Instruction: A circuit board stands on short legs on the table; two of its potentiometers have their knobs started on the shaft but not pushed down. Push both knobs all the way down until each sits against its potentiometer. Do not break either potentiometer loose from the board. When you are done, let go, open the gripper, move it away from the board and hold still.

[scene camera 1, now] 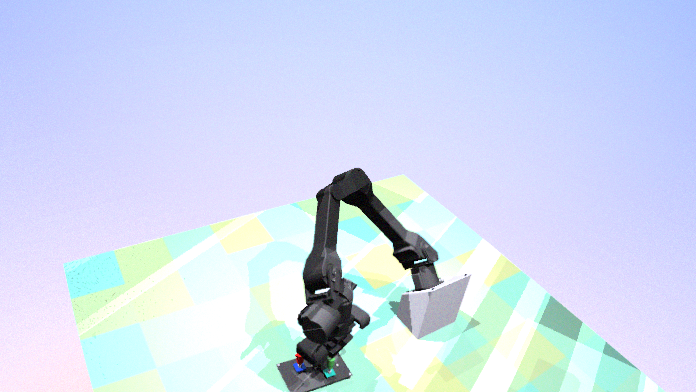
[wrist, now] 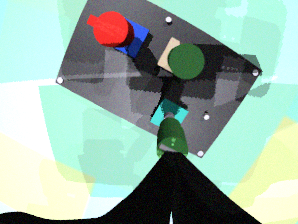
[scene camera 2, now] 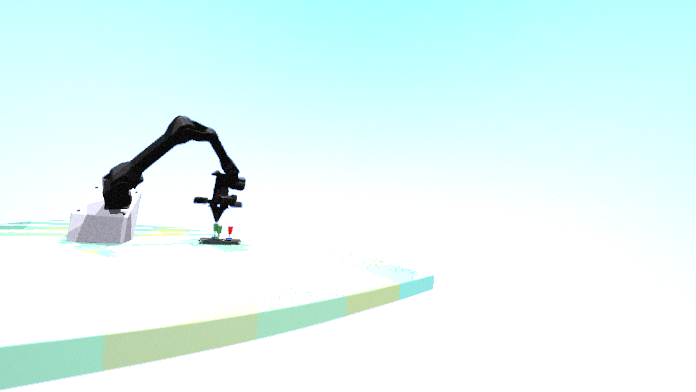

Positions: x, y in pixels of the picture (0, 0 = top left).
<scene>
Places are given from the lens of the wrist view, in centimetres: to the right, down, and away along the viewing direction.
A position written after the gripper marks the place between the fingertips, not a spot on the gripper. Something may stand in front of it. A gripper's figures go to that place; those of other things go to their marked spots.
gripper [wrist: 171, 159]: 1, 2, 9
red knob [wrist: 110, 30]: -2, -4, 8
</scene>
